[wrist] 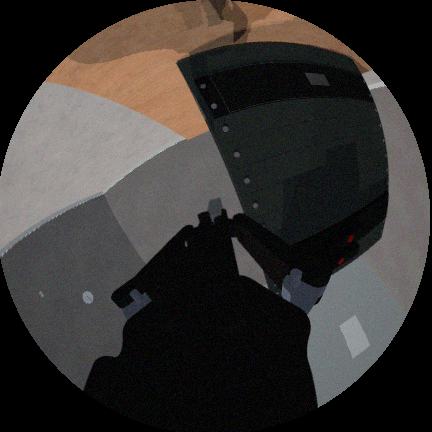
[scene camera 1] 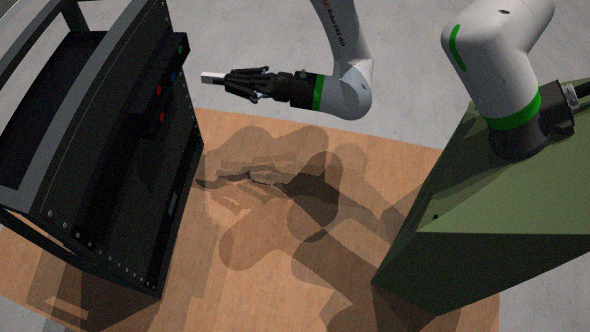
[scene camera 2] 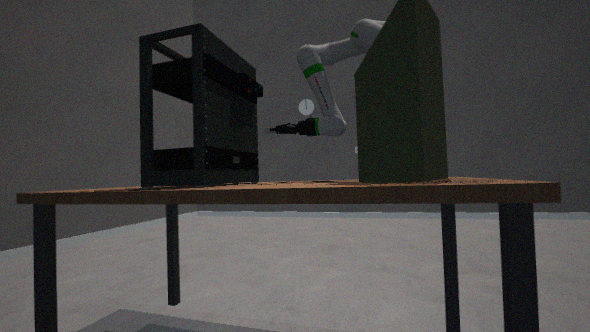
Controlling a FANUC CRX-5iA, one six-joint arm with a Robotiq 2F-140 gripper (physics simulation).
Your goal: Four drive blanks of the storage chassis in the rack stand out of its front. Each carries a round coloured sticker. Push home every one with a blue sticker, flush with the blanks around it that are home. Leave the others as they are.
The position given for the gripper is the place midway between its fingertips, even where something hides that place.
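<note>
On scene camera 1 you'd have the gripper (scene camera 1: 202,77) and a rack (scene camera 1: 107,143). The wrist view gives you the gripper (wrist: 216,206) again, and the rack (wrist: 299,133) along with it. And scene camera 2, that one's got the rack (scene camera 2: 221,85) too.
</note>
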